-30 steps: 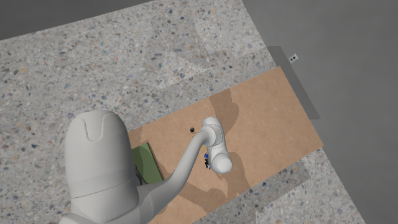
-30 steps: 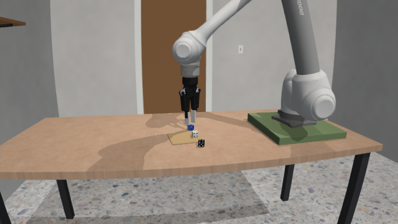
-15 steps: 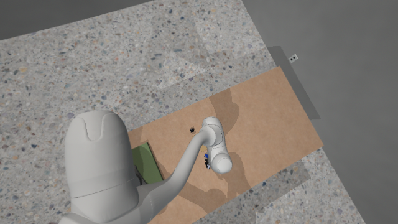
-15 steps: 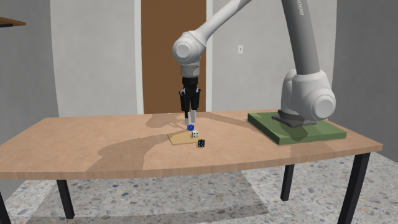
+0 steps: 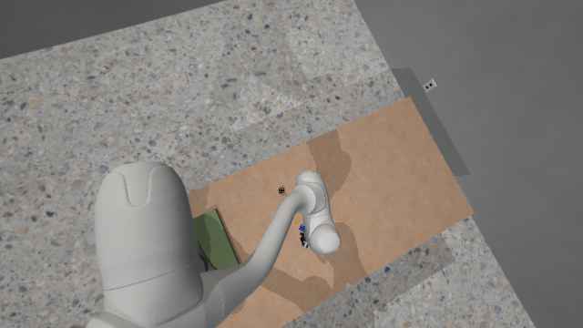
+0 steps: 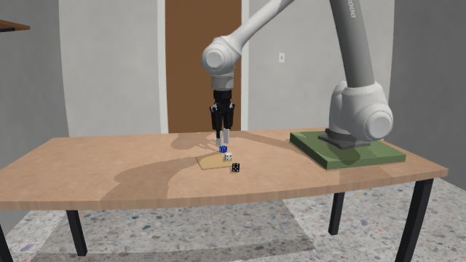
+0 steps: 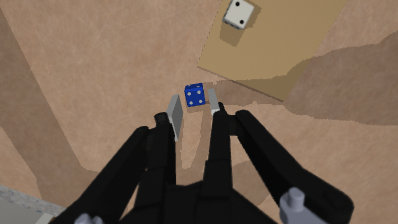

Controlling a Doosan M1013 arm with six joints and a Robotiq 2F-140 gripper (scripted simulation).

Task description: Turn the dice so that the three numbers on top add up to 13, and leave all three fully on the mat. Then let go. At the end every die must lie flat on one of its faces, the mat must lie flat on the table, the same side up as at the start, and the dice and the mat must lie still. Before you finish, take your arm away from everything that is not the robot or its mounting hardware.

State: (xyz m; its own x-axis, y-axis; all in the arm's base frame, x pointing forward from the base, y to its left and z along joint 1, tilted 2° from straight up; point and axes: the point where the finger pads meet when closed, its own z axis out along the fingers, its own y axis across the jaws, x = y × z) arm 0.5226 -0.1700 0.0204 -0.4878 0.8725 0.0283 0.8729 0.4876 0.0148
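Right now my hand is 50 mm above the blue die. Round my hand: white die 10 mm ahead, 110 mm to the left, 50 mm below; tan mat 60 mm ahead, 110 mm to the left, 60 mm below; black die 20 mm ahead, 220 mm to the left, 50 mm below.
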